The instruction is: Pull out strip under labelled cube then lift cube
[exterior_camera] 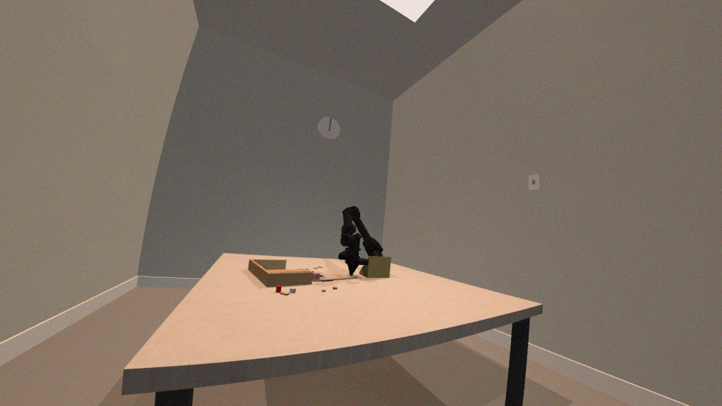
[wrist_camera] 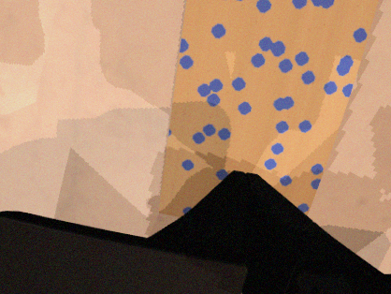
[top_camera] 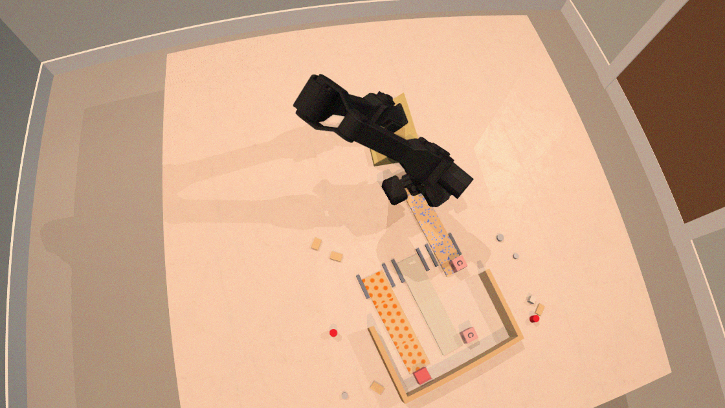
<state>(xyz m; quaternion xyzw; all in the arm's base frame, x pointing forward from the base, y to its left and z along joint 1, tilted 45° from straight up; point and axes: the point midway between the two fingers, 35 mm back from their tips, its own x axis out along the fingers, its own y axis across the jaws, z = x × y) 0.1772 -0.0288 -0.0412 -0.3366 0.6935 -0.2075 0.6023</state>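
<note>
The grey disc lies 19 cm to the left of my gripper tip, 18 cm ahead of it and 1 cm below it.
</note>
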